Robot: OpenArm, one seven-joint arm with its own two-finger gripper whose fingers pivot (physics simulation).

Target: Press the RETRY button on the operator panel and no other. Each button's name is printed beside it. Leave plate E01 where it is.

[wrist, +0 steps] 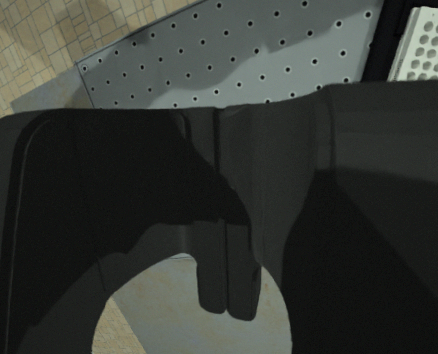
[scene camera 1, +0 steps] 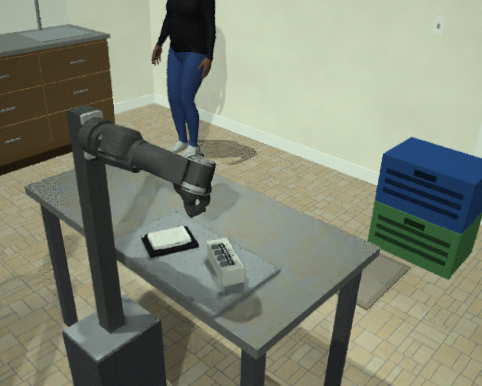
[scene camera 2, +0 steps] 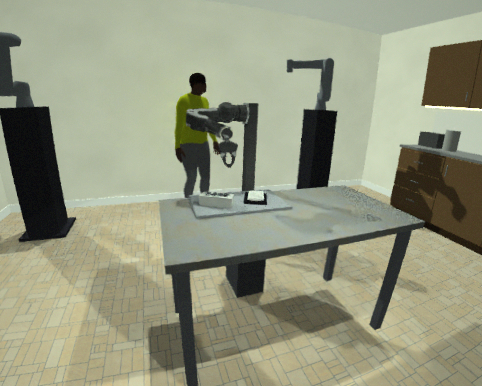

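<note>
The operator panel [scene camera 1: 231, 276] [scene camera 2: 216, 201] is a white box with dark round buttons and dark print on its sloped top; the names are too small to read. Plate E01 [scene camera 1: 170, 238] [scene camera 2: 256, 195] [wrist: 424, 50] is white with many wells and sits in a black holder beside the panel. My gripper [scene camera 1: 194, 214] [scene camera 2: 229, 165] [wrist: 235, 209] is shut and empty, with its two fingertips together. It hangs above the table, well above the plate and the panel, touching neither. The panel does not show in the wrist view.
A grey perforated board [scene camera 1: 257, 270] [scene camera 2: 280, 206] [wrist: 210, 55] lies under the plate holder and the panel on the grey table [scene camera 1: 320, 250] [scene camera 2: 210, 245]. Blue and green crates [scene camera 1: 430, 185] are stacked on the floor beyond the table. A person [scene camera 1: 187, 30] [scene camera 2: 192, 120] shows in each scene view.
</note>
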